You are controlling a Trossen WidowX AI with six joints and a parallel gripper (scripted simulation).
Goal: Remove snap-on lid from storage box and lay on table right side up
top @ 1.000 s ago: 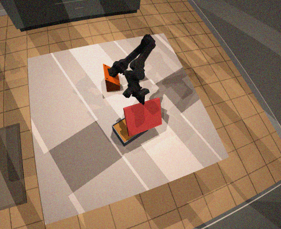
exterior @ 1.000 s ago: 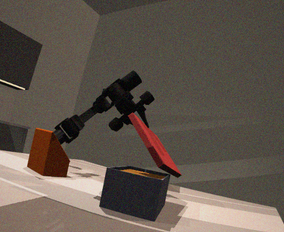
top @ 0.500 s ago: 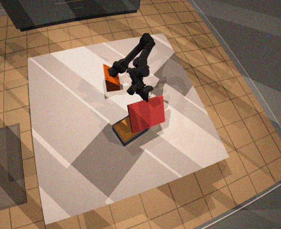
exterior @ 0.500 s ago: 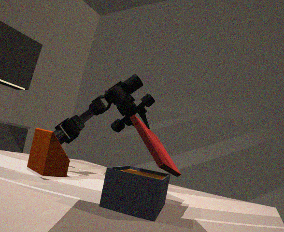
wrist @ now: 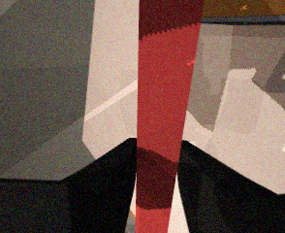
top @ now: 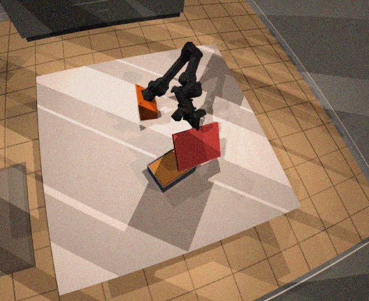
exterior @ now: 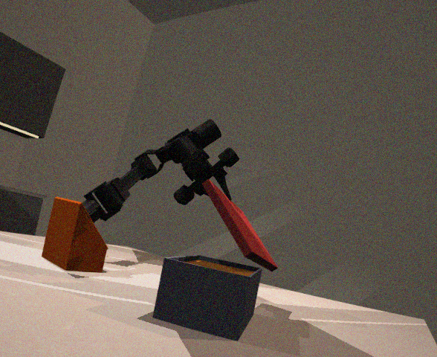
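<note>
The red lid is 60 mm below my gripper tip and 60 mm ahead of it. The rest, counted from my gripper tip: storage box: 180 mm below, 140 mm to the right, 90 mm ahead.
</note>
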